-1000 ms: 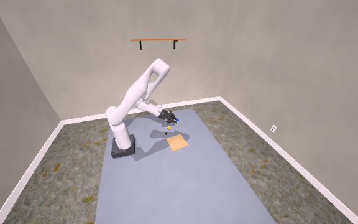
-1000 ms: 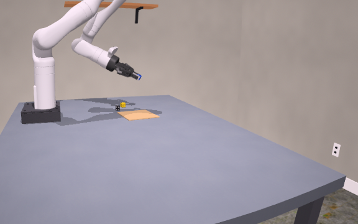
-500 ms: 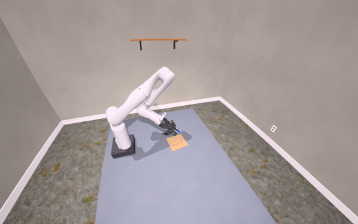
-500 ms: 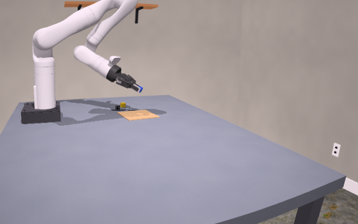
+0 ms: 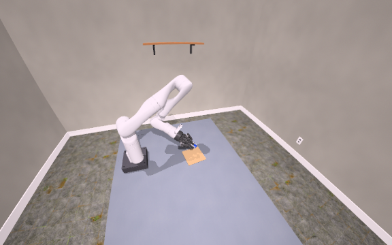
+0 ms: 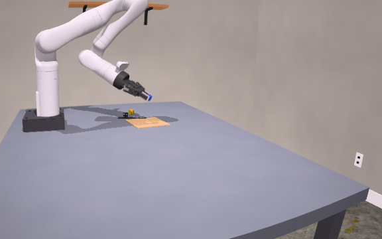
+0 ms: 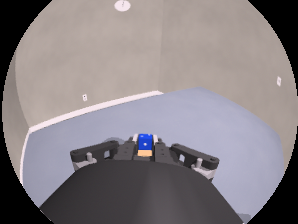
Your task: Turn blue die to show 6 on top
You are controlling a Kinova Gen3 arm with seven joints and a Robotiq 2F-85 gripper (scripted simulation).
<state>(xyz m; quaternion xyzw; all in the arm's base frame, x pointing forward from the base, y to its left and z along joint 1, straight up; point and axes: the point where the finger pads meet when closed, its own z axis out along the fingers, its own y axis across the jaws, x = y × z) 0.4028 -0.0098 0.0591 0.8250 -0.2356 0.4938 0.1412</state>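
My hand is 11 cm above the mat. Also, from my hand: black die: 11 cm to the left, 10 cm below, 7 cm behind; yellow die: 17 cm to the left, 10 cm below, 3 cm behind; blue die: 1 cm to the right, 1 cm below, 1 cm ahead.
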